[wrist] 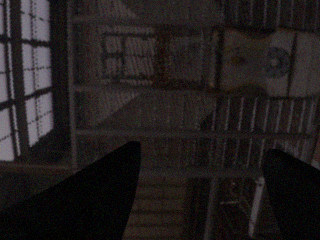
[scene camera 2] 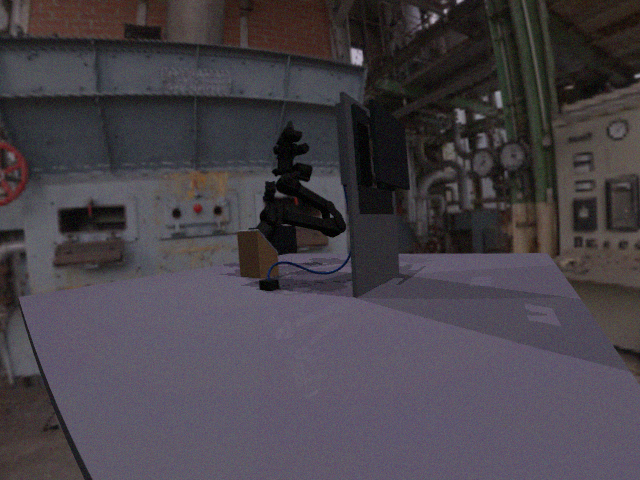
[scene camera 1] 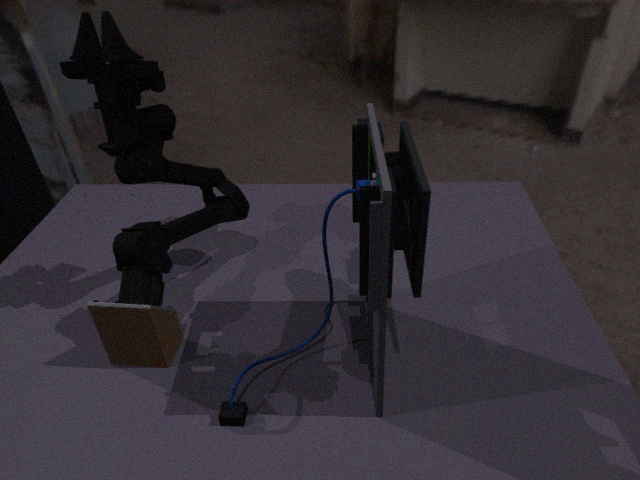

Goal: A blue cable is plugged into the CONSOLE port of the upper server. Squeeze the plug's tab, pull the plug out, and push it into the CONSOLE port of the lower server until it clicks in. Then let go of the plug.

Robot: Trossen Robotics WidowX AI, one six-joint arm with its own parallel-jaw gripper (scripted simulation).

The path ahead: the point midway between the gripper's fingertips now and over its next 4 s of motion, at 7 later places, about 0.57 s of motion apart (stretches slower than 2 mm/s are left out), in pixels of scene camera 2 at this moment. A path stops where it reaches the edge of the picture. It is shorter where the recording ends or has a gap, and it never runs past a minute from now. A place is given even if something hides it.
My gripper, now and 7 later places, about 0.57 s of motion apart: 288,124; 291,104; 325,138; 347,136; 356,133; 367,131; 369,131; 369,132
